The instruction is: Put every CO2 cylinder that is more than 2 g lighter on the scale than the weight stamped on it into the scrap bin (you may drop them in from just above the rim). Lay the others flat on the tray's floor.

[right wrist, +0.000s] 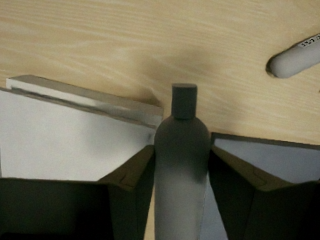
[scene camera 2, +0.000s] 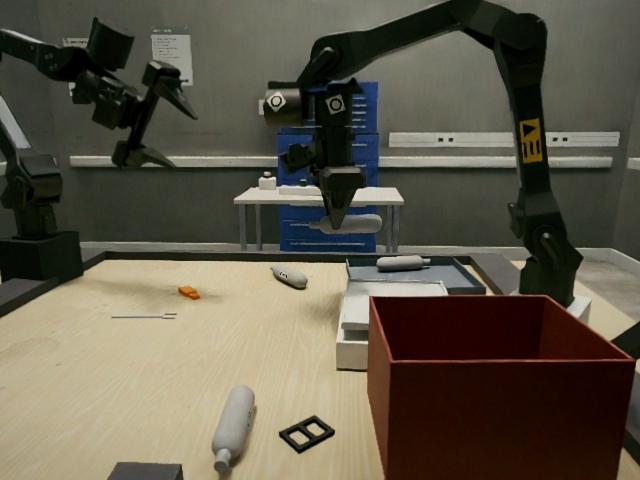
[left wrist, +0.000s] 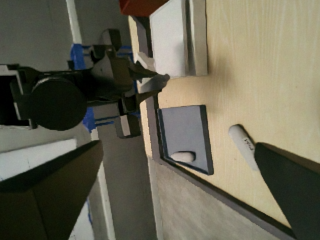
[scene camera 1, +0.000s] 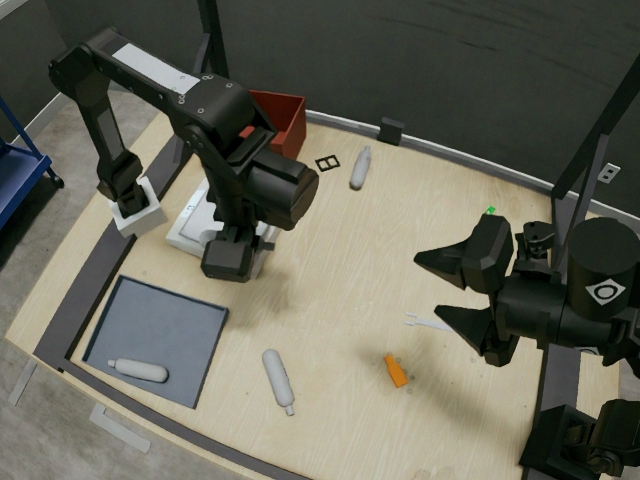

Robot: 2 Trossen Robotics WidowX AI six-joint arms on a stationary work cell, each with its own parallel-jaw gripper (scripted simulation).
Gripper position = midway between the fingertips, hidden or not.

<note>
I see my left gripper point(scene camera 1: 426, 285), my right gripper point(scene camera 2: 333, 227), a red scrap bin point(scene camera 1: 281, 108), a grey tray point(scene camera 1: 140, 321) and a scale plate point(scene camera 2: 355, 316).
The grey tray shows as well in scene camera 2 point(scene camera 2: 457, 280) and in the left wrist view point(left wrist: 183, 129). The scale plate is seen too in the right wrist view point(right wrist: 53, 140) and in scene camera 1 point(scene camera 1: 200, 218). My left gripper also shows in scene camera 2 point(scene camera 2: 185, 143) and in the left wrist view point(left wrist: 177, 148). The right wrist view does not show the red scrap bin: it is out of frame.
</note>
